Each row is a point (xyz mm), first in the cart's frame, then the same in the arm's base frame.
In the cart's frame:
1: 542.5 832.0 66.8
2: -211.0 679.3 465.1
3: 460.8 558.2 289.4
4: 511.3 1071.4 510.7
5: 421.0 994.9 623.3
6: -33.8 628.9 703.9
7: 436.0 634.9 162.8
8: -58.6 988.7 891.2
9: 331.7 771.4 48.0
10: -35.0 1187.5 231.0
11: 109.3 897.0 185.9
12: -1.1 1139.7 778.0
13: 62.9 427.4 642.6
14: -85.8 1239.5 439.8
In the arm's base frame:
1: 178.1 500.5 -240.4
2: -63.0 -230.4 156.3
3: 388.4 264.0 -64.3
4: 39.2 582.2 238.5
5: 67.8 457.5 340.1
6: 117.2 -128.7 375.8
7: 291.9 295.2 -175.0
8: -156.7 42.9 622.2
9: 104.0 294.2 -260.7
10: -410.5 217.1 4.8
11: -101.5 173.9 -94.7
12: -264.1 182.9 534.0
13: 324.7 -159.6 277.4
14: -447.5 191.5 221.3

